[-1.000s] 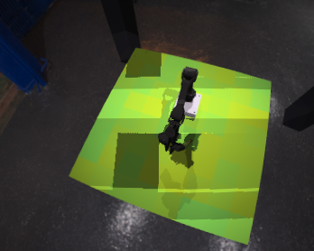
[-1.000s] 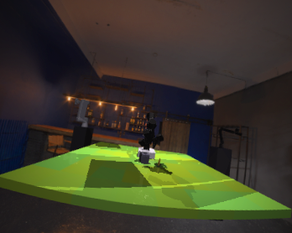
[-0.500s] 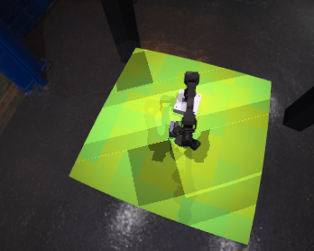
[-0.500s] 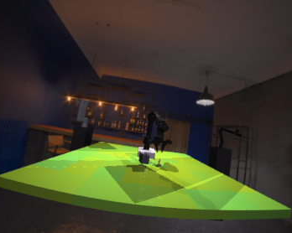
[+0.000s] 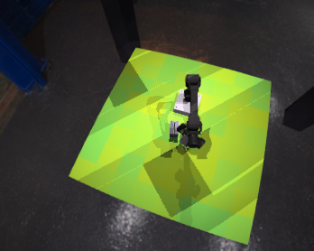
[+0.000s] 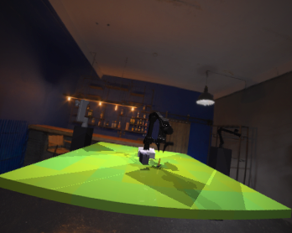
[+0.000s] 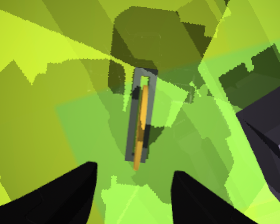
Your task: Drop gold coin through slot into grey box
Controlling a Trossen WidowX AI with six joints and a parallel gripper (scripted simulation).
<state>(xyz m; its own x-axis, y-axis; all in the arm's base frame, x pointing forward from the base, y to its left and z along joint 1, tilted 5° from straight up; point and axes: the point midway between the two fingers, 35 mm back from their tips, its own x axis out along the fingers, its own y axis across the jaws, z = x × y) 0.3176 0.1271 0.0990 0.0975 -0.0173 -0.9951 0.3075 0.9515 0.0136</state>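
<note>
Right now my gripper tip is 1 cm past the gold coin and 8 cm above it.
</note>
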